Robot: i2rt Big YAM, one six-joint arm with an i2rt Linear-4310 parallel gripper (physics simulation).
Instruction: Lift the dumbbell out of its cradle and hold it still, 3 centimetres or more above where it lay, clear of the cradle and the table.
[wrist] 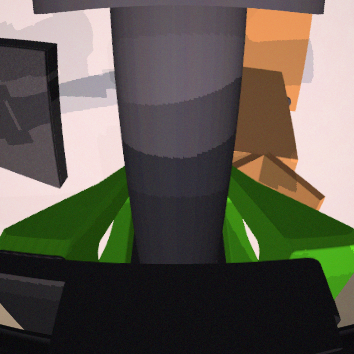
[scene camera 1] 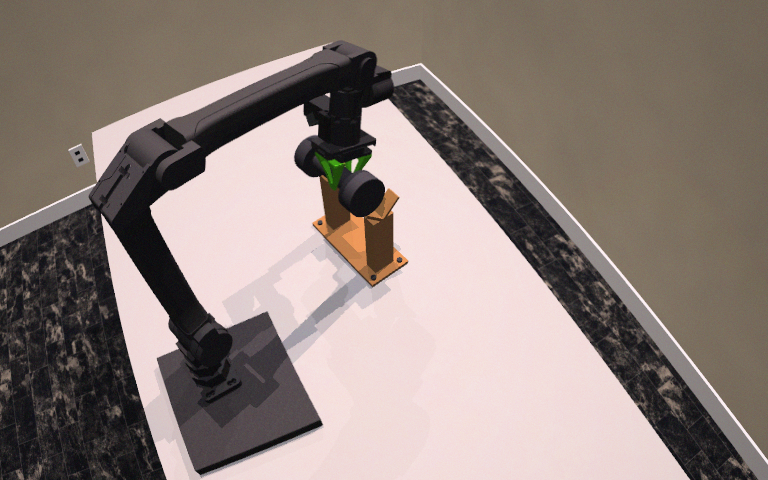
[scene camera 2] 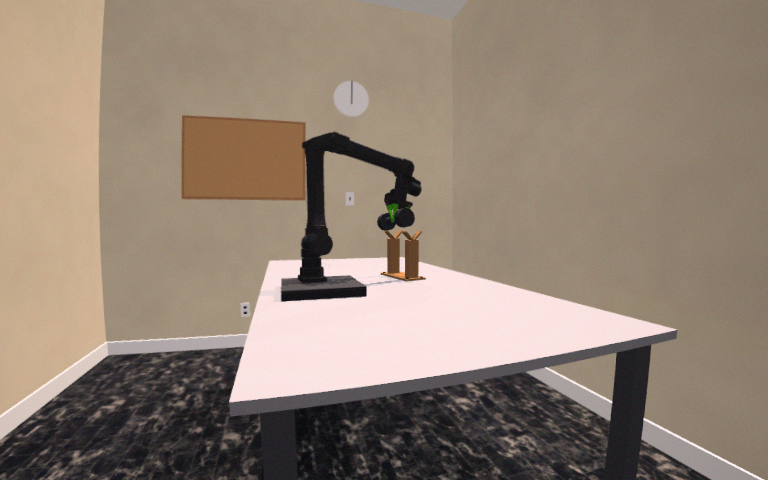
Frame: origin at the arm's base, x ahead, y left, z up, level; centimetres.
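Seen in the pictures: gripper, fingertip midpoint: (wrist: pixel 177 173) (scene camera 2: pixel 396 223); arm's base, link origin: (scene camera 1: pixel 212 371) (scene camera 2: pixel 312 280).
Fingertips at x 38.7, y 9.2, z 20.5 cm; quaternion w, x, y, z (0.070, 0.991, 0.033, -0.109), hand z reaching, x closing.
Offsets run from my fingertips to a thing's top centre. Level surfaces: height alone.
The dark dumbbell {dy +1.9, dx +0.3, dz +6.4 cm} (scene camera 1: pixel 362 193) (scene camera 2: pixel 404 217) (wrist: pixel 177 100) has two round heads and a thick handle. My gripper (scene camera 1: pixel 343 174) (scene camera 2: pixel 393 215) (wrist: pixel 177 173) is shut on its handle, with a green finger on each side of it in the wrist view. The orange cradle {dy +2.8, dx +4.2, dz -3.2 cm} (scene camera 1: pixel 379 243) (scene camera 2: pixel 411 260) (wrist: pixel 265 115) has two upright posts with V-shaped tops on a bolted base plate. In the second scene view, a small gap of wall shows between the dumbbell's heads and the cradle's V tops. The dumbbell hangs above the cradle, shifted a little towards the arm's base.
The arm stands on a dark base plate (scene camera 1: pixel 288 396) (scene camera 2: pixel 322 294) (wrist: pixel 32 115) on the white table {dz -23.6 cm} (scene camera 1: pixel 481 367) (scene camera 2: pixel 430 339). The cradle's posts stand directly below and beside the held dumbbell. A corkboard (scene camera 2: pixel 243 158) and a clock (scene camera 2: pixel 351 99) are on the wall behind.
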